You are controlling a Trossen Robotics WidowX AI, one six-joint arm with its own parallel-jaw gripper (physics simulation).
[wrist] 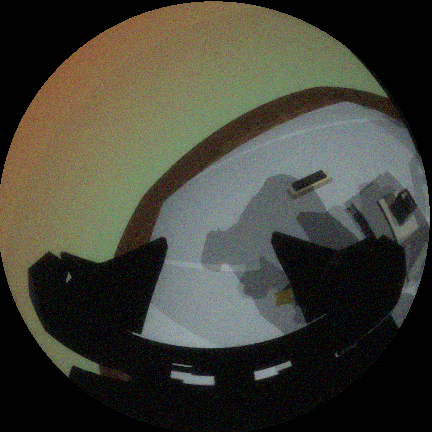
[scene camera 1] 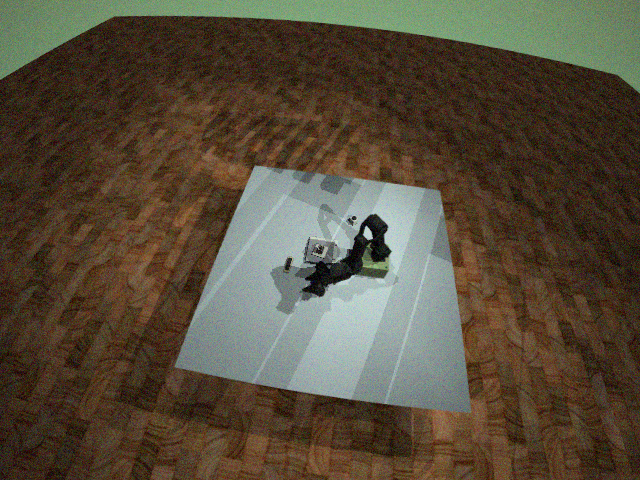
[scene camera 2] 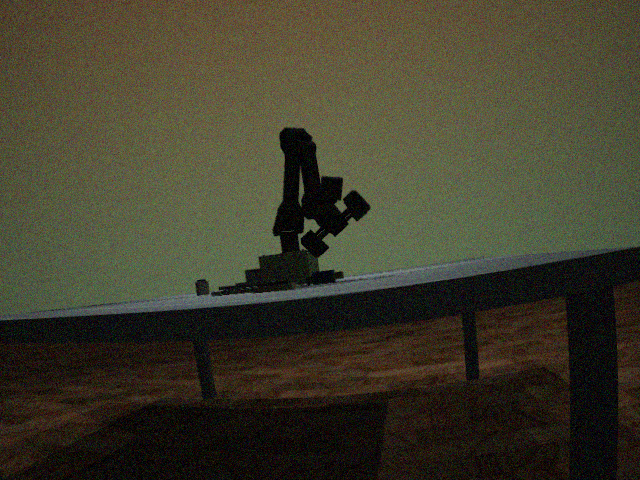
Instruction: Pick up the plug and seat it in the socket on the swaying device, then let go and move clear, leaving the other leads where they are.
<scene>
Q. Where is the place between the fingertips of my gripper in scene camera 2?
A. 341, 233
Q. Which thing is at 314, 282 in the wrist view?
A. My gripper.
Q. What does my gripper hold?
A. Nothing.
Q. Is my gripper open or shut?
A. Open.
</scene>
